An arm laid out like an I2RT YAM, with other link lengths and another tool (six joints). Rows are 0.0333 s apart.
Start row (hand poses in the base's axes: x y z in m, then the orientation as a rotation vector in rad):
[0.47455 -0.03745 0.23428 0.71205 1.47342 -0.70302]
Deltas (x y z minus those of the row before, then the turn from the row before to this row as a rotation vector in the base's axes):
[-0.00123 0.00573 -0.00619 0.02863 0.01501 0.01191]
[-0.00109 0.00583 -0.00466 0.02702 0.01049 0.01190]
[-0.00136 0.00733 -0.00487 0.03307 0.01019 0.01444]
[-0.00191 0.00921 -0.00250 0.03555 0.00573 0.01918]
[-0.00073 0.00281 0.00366 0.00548 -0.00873 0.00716]
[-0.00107 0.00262 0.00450 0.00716 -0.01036 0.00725]
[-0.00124 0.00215 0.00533 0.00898 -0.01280 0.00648]
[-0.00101 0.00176 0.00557 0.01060 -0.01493 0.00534]
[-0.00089 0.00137 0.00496 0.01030 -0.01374 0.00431]
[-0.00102 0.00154 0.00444 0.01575 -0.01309 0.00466]
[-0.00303 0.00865 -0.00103 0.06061 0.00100 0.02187]
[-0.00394 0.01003 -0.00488 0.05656 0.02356 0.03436]
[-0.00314 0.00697 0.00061 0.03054 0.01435 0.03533]
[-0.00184 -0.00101 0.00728 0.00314 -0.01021 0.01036]
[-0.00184 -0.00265 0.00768 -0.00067 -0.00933 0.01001]
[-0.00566 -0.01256 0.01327 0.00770 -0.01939 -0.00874]
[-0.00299 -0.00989 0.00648 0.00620 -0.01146 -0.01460]
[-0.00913 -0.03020 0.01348 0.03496 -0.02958 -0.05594]
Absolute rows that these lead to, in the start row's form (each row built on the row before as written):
[0.47332 -0.03172 0.22809 0.72072 1.50290 -0.68066]
[0.47223 -0.02589 0.22343 0.72918 1.52739 -0.65715]
[0.47087 -0.01856 0.21856 0.74013 1.55469 -0.62696]
[0.46896 -0.00935 0.21606 0.74984 1.57996 -0.58907]
[0.46823 -0.00654 0.21972 0.74965 1.57620 -0.57575]
[0.46716 -0.00392 0.22422 0.75092 1.57158 -0.56038]
[0.46592 -0.00177 0.22955 0.75458 1.56512 -0.54312]
[0.46491 -0.00001 0.23512 0.76070 1.55689 -0.52455]
[0.46402 0.00136 0.24008 0.76718 1.54926 -0.50752]
[0.46300 0.00290 0.24452 0.77738 1.54420 -0.48650]
[0.45997 0.01155 0.24349 0.80602 1.57284 -0.42568]
[0.45603 0.02158 0.23861 0.81859 1.62445 -0.36839]
[0.45289 0.02855 0.23922 0.81083 1.65933 -0.32584]
[0.45105 0.02754 0.24650 0.80477 1.65437 -0.31147]
[0.44921 0.02489 0.25418 0.79612 1.64902 -0.30083]
[0.44355 0.01233 0.26745 0.80989 1.62979 -0.29222]
[0.44056 0.00244 0.27393 0.82708 1.61537 -0.29249]
[0.43143 -0.02776 0.28741 0.90049 1.57547 -0.29104]

